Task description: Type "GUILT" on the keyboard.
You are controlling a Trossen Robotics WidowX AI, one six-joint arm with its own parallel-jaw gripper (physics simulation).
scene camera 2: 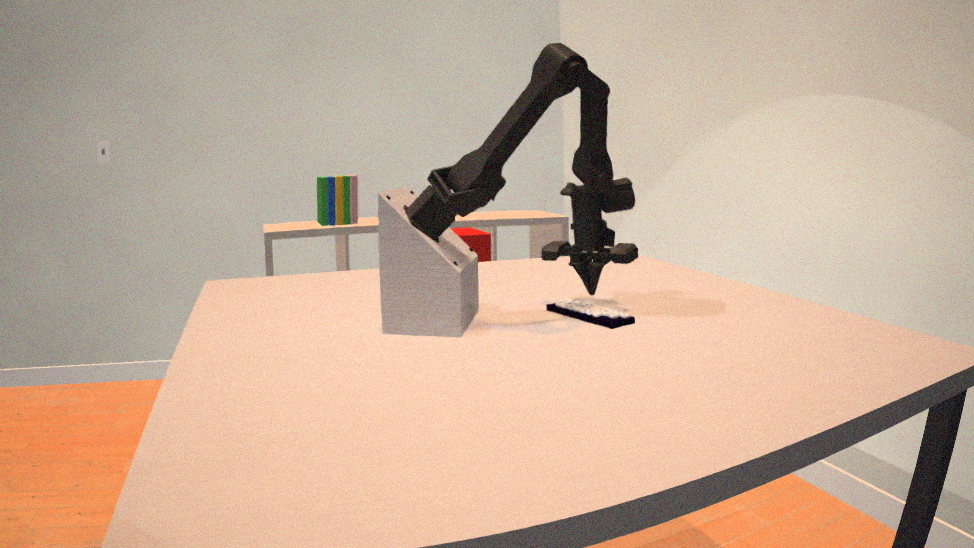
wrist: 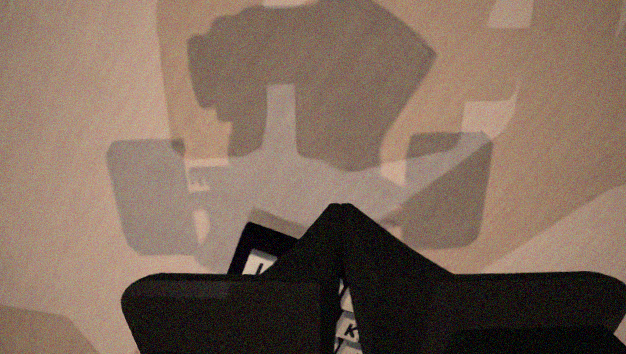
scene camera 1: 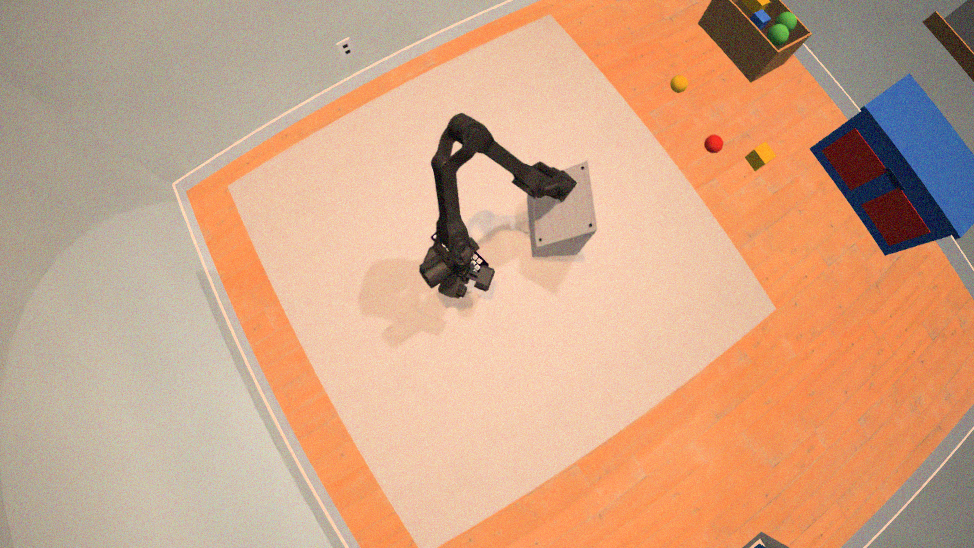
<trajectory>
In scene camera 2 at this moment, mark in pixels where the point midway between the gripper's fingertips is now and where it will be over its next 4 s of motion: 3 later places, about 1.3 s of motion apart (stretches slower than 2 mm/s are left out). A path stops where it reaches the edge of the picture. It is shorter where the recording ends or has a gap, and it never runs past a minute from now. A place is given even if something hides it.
My gripper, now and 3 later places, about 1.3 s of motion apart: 592, 294; 583, 301; 580, 296; 592, 293
</trajectory>
